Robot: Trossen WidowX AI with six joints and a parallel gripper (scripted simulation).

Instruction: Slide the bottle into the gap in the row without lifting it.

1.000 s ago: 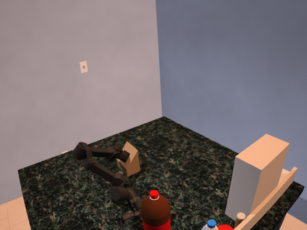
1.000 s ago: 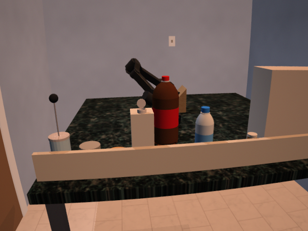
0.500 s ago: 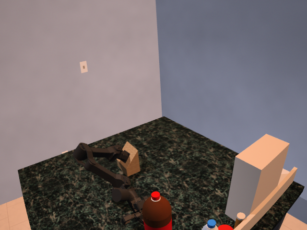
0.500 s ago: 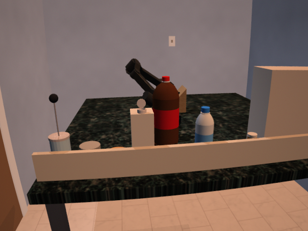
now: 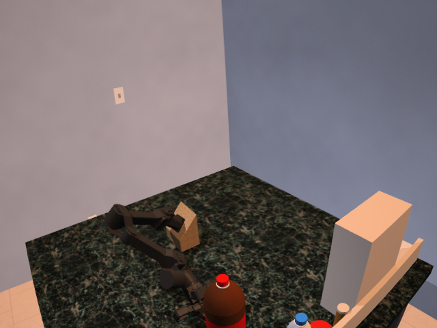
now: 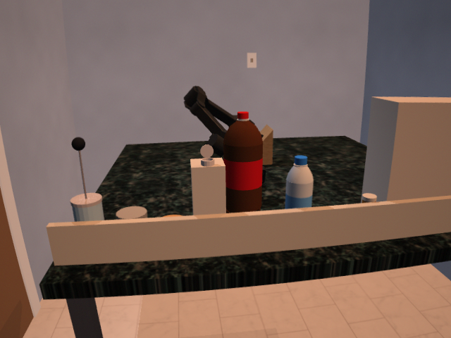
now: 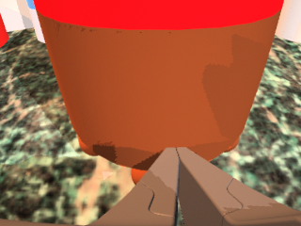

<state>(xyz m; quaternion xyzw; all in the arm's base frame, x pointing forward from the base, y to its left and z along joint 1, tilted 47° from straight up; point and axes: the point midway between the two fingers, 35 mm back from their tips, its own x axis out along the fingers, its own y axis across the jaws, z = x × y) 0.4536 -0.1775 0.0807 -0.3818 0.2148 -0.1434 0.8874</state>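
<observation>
My hand is 9 cm short of the cola bottle, 1 cm to the left of it and 10 cm below it. From my hand the other things lie so: water bottle 26 cm ahead, 10 cm to the left, 5 cm above; red lid 26 cm ahead, 22 cm to the left, 3 cm below; rail 31 cm ahead, 15 cm to the left, 1 cm below.
</observation>
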